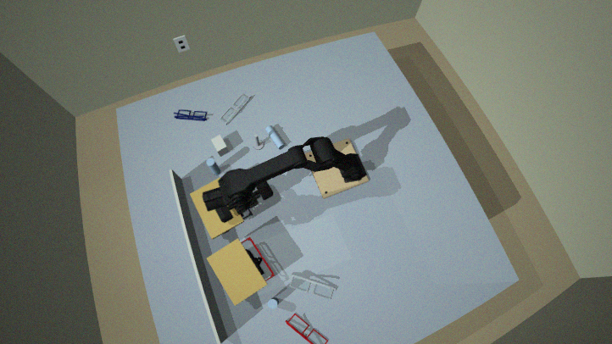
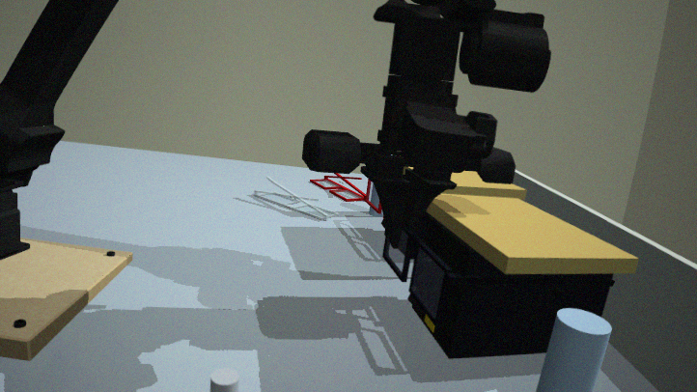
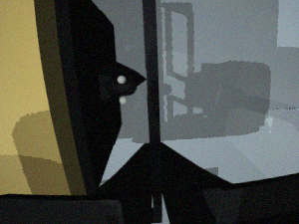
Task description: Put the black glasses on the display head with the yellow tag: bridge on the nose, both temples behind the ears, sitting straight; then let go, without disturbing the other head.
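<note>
The display head lies 80 mm ahead of my gripper tip, 10 mm to the right of it and 10 mm below it. Round my gripper tip: clear glasses: 440 mm to the right, 50 mm below, 10 mm ahead; white block: 270 mm to the right, 80 mm ahead, 40 mm below; white board: 200 mm ahead, 130 mm to the left, 10 mm below.
</note>
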